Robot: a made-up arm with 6 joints. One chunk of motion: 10 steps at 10 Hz.
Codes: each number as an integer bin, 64 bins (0 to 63) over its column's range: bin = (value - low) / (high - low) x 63, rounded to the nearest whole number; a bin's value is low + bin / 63 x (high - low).
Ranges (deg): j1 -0.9..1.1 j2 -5.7..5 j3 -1..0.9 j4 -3.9..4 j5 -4.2..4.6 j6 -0.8..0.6
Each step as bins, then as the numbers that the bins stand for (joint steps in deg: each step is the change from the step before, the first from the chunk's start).
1 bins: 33 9 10 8 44 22
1 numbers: 0.148 -4.171 -0.698 -2.897 1.946 -0.311
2 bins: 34 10 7 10 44 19
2 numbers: 0.179 -4.002 -0.789 -2.646 1.946 -0.378
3 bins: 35 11 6 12 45 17
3 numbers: 0.211 -3.832 -0.819 -2.395 2.086 -0.422
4 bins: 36 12 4 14 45 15
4 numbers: 0.243 -3.662 -0.879 -2.144 2.086 -0.467
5 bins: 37 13 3 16 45 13
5 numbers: 0.275 -3.492 -0.910 -1.894 2.086 -0.511
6 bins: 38 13 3 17 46 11
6 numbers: 0.306 -3.492 -0.910 -1.768 2.225 -0.556
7 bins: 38 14 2 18 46 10
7 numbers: 0.306 -3.322 -0.940 -1.643 2.225 -0.578
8 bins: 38 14 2 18 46 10
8 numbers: 0.306 -3.322 -0.940 -1.643 2.225 -0.578
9 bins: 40 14 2 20 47 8
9 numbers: 0.370 -3.322 -0.940 -1.392 2.365 -0.622
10 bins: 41 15 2 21 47 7
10 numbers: 0.402 -3.152 -0.940 -1.267 2.365 -0.644
